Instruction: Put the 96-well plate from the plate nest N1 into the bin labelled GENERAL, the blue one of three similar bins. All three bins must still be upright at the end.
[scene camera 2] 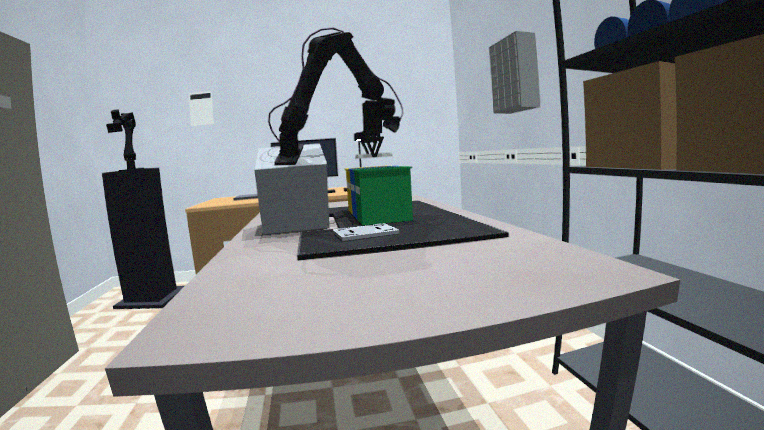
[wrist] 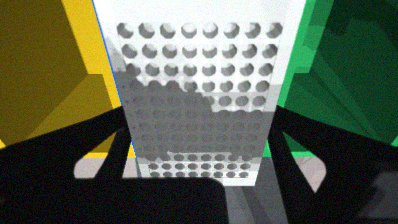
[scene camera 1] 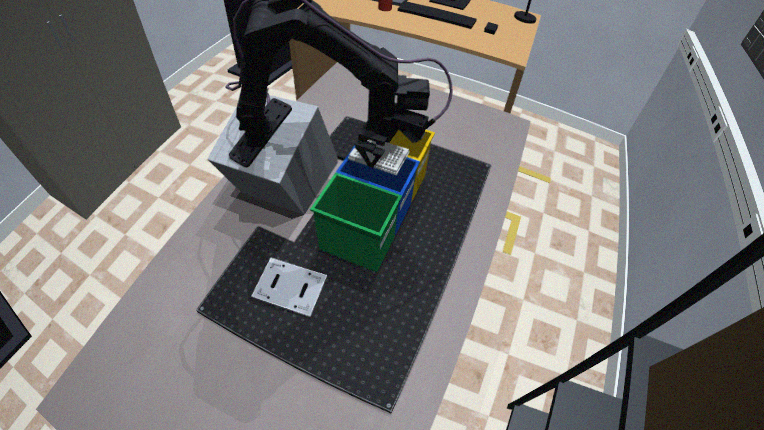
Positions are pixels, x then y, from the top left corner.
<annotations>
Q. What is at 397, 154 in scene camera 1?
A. A white 96-well plate.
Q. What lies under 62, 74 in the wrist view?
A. A yellow bin.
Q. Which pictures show the green bin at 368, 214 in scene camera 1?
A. Scene camera 2, the wrist view and scene camera 1: all of them.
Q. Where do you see a plate nest N1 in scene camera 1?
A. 286, 292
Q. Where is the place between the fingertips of the gripper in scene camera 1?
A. At 377, 155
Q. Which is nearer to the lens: the white 96-well plate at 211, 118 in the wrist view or the green bin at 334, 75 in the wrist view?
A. The white 96-well plate.
</annotations>
